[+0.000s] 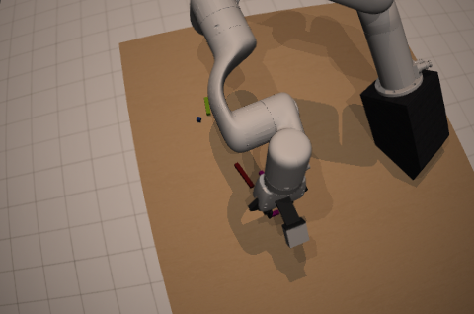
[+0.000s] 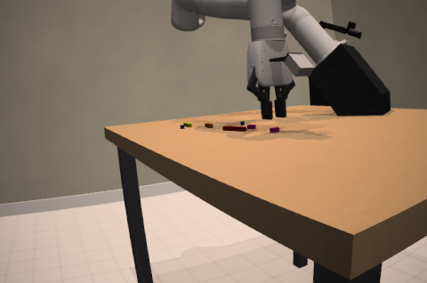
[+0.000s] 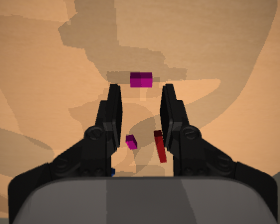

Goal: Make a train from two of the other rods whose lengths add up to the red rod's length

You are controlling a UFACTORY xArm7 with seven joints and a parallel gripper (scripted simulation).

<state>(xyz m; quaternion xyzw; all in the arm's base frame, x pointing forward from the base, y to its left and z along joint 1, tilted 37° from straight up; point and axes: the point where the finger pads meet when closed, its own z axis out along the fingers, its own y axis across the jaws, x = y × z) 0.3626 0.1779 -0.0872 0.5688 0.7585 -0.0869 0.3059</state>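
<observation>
My hand is 100 mm short of the lime rod, 320 mm to the left of it and 50 mm above it. Round my hand: orange rod: 70 mm ahead, 240 mm to the right, 50 mm below; red rod: 50 mm ahead, 110 mm to the right, 50 mm below.
</observation>
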